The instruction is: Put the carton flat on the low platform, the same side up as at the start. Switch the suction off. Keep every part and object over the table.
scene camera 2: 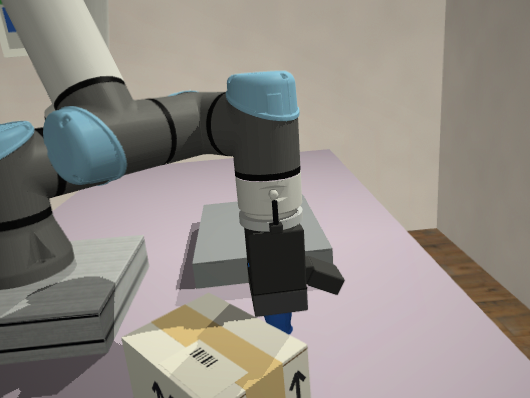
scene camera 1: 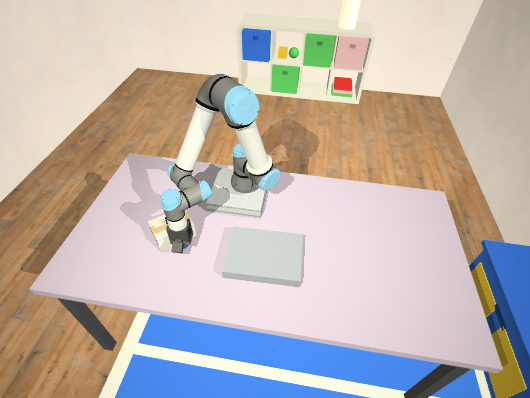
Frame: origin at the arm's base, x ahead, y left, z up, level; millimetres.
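Seen in the pictures: hand, its tool point: (scene camera 1: 184,245); arm's base, origin of its link: (scene camera 2: 24,267) (scene camera 1: 245,182).
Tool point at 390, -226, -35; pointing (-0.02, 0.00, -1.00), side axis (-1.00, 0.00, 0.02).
Offsets run from my tool point to a thing's middle, as dx, dy, dz. Level surfaces: height alone.
The carton {-82, -73, +7} (scene camera 1: 159,239) (scene camera 2: 172,350) is cream with tan tape and stands upright on the table, its side arrows pointing up. It is partly hidden by my tool in scene camera 1. My suction gripper's blue cup (scene camera 1: 185,246) (scene camera 2: 278,321) points down past the carton's edge. In scene camera 2 the far top edge hides the cup's lower left part. The cup is beside the carton, not on its top; whether it touches the side I cannot tell. The suction is on and nothing hangs from the cup. The low grey platform {+10, +355, -10} (scene camera 1: 265,252) (scene camera 2: 220,240) bears no carton.
My arm's base stands on a grey block (scene camera 1: 225,204) (scene camera 2: 125,255) behind the carton and platform in scene camera 1. The pale pink table {dz -34} (scene camera 1: 390,270) (scene camera 2: 380,320) carries all of these. A blue cabinet (scene camera 1: 510,260) stands past its right edge. A shelf unit (scene camera 1: 305,25) stands against the wall.
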